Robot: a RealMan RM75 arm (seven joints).
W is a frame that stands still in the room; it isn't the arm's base.
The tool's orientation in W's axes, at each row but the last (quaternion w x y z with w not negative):
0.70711 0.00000 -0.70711 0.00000
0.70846 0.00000 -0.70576 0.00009
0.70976 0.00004 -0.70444 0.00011
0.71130 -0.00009 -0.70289 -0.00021
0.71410 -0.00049 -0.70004 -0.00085
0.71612 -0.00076 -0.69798 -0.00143
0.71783 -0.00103 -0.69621 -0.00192
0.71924 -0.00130 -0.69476 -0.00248
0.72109 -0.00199 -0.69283 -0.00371
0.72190 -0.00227 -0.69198 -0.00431
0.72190 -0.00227 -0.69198 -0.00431
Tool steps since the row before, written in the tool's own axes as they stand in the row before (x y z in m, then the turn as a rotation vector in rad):
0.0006 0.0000 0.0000 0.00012 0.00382 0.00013
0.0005 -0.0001 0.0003 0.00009 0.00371 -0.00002
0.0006 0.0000 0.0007 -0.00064 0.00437 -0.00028
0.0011 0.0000 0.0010 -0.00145 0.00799 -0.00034
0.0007 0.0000 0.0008 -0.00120 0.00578 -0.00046
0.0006 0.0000 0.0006 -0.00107 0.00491 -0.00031
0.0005 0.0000 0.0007 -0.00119 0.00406 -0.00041
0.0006 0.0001 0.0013 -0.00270 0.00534 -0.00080
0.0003 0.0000 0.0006 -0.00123 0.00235 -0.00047
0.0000 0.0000 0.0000 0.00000 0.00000 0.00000
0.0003 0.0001 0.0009 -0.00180 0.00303 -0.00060
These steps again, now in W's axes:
0.0000 0.0000 0.0006 -0.00013 0.00382 0.00012
-0.0003 -0.0001 0.0005 0.00002 0.00371 0.00009
-0.0007 0.0000 0.0006 0.00027 0.00437 -0.00064
-0.0010 0.0000 0.0011 0.00033 0.00799 -0.00145
-0.0008 0.0000 0.0007 0.00045 0.00578 -0.00121
-0.0006 0.0000 0.0006 0.00030 0.00491 -0.00107
-0.0007 0.0000 0.0005 0.00039 0.00406 -0.00120
-0.0013 0.0001 0.0006 0.00073 0.00534 -0.00272
-0.0006 0.0000 0.0003 0.00044 0.00235 -0.00124
0.0000 0.0000 0.0000 0.00000 0.00000 0.00000
-0.0009 0.0001 0.0003 0.00055 0.00303 -0.00182

